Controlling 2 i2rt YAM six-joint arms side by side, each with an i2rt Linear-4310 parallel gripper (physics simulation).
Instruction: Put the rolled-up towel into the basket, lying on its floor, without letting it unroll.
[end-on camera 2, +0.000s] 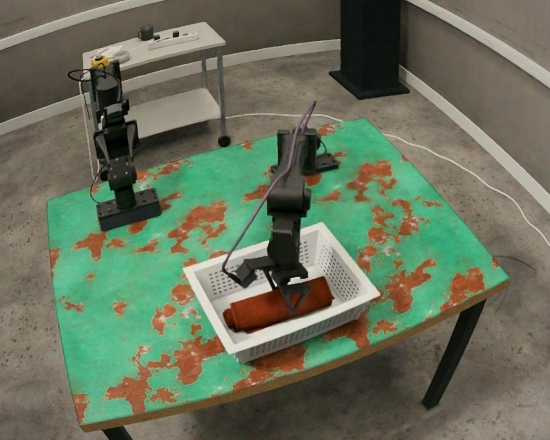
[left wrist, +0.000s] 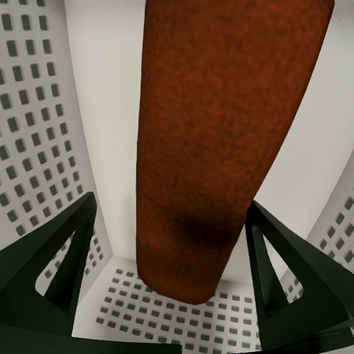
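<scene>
The rolled-up rust-red towel (end-on camera 2: 250, 311) (left wrist: 215, 125) lies lengthwise inside the white basket (end-on camera 2: 305, 331) (left wrist: 87, 100), on its floor, and is still rolled. Its coiled end shows at the left in the end-on view. My left gripper (end-on camera 2: 284, 301) (left wrist: 172, 202) is open, low inside the basket, with its fingers on either side of the towel. In the left wrist view one finger stands apart from the towel; the other tip is right beside its edge. The towel's underside is hidden. My right gripper (end-on camera 2: 120, 155) stands away from the basket, its fingers apart and empty.
The basket stands on the green and rust patched table (end-on camera 2: 125, 270), near its front edge. Its perforated walls rise around the left fingers. The right arm is folded above its base (end-on camera 2: 128, 209) at the left. A white cart (end-on camera 2: 172, 111) and a black column (end-on camera 2: 370, 45) stand behind the table.
</scene>
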